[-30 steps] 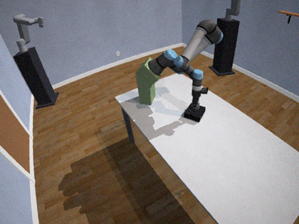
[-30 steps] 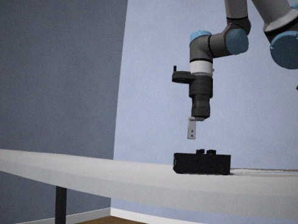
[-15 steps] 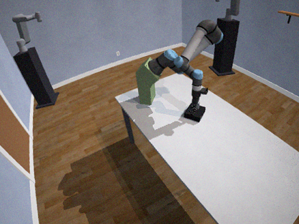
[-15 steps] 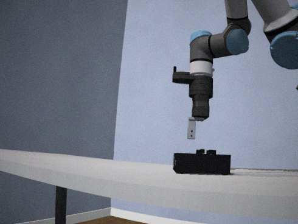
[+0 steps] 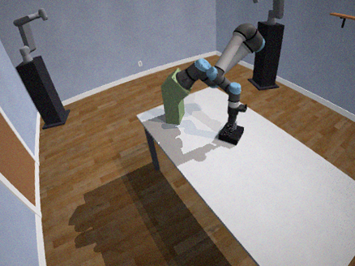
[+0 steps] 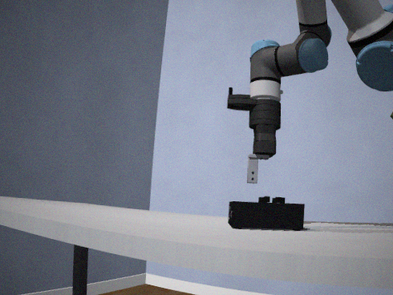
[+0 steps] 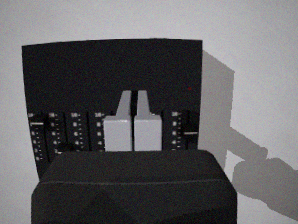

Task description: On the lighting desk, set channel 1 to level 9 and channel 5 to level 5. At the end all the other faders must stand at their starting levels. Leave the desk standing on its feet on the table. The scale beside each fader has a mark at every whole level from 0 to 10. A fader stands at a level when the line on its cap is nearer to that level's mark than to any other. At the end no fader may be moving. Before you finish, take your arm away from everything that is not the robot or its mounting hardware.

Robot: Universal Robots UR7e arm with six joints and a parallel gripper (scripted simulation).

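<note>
The channel 5 fader cap is 50 mm below my hand, 20 mm to the right of it and 20 mm behind it. From my hand the other things lie so: channel 2 fader cap: 80 mm behind, 50 mm below, 10 mm to the left; channel 1 fader cap: 80 mm behind, 50 mm below, 40 mm to the left; channel 3 fader cap: 80 mm behind, 50 mm below, 20 mm to the right.
</note>
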